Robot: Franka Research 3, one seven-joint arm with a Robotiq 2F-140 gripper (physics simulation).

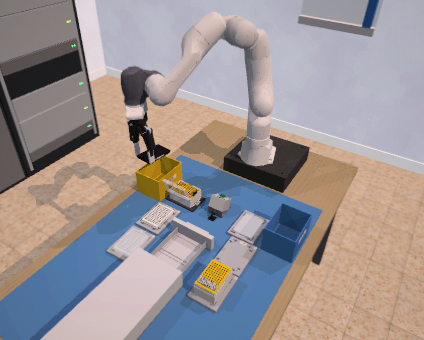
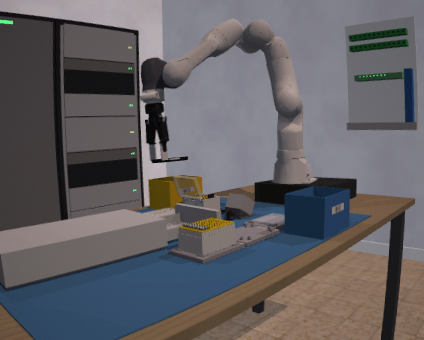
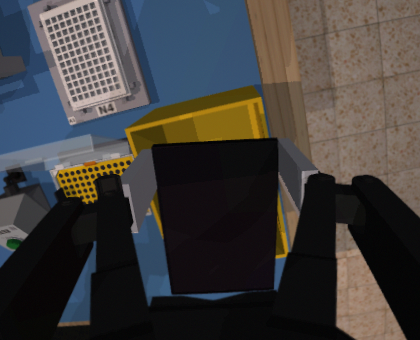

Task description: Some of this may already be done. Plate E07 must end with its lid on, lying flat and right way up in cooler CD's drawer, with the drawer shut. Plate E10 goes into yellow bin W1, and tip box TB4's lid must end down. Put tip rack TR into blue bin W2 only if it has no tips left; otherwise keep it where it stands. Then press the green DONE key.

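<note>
My gripper [image 1: 144,154] [image 2: 159,157] [image 3: 216,162] is shut on a dark flat plate, level above yellow bin W1 [image 1: 149,185] [image 2: 165,194] [image 3: 200,119]; its label is not visible. Beside the bin, tip box TB4 [image 1: 186,198] [image 3: 82,182] has its clear lid [image 2: 189,184] [image 3: 60,151] tilted open. Cooler CD's drawer [image 1: 192,234] is open. A white many-welled plate [image 1: 159,216] [image 3: 85,55] sits on nest N4; another pale plate [image 1: 131,242] lies nearby. Tip rack TR [image 1: 215,276] [image 2: 206,237] has pale tips in part of its yellow top. The green DONE key [image 1: 223,196] [image 3: 13,243] tops a grey box.
Blue bin W2 [image 1: 286,235] [image 2: 315,212] stands near the right table edge. A clear-topped flat piece [image 1: 248,226] and a bare nest [image 1: 236,256] lie between it and the drawer. The long white cooler body [image 1: 120,300] [image 2: 85,245] fills the near left.
</note>
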